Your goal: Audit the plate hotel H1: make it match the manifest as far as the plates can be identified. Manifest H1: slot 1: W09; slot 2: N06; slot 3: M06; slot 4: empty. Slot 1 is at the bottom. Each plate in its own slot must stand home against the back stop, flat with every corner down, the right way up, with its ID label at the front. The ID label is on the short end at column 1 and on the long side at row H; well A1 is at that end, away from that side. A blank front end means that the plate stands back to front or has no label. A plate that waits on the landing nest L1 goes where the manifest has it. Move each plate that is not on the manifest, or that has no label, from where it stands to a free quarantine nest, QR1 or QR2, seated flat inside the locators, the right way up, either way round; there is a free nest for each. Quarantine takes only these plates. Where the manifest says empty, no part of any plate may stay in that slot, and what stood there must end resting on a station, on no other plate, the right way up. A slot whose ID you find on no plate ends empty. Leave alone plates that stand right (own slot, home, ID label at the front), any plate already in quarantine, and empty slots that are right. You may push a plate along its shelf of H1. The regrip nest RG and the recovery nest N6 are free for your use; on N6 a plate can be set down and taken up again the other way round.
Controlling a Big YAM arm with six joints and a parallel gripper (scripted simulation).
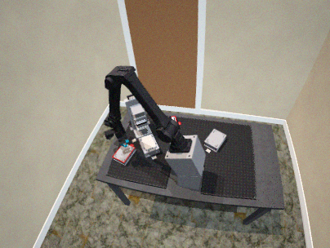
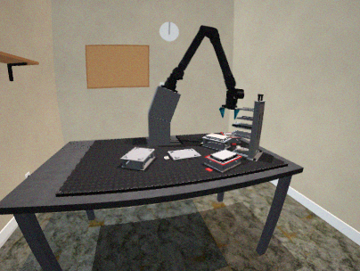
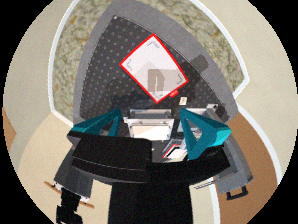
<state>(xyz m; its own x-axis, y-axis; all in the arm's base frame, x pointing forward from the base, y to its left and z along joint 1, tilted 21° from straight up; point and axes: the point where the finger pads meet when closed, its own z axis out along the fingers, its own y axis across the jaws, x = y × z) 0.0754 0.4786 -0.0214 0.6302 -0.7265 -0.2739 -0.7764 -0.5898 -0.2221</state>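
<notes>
The white well plate lies 140 mm to the right of my hand, 110 mm below it and 110 mm ahead of it.
</notes>
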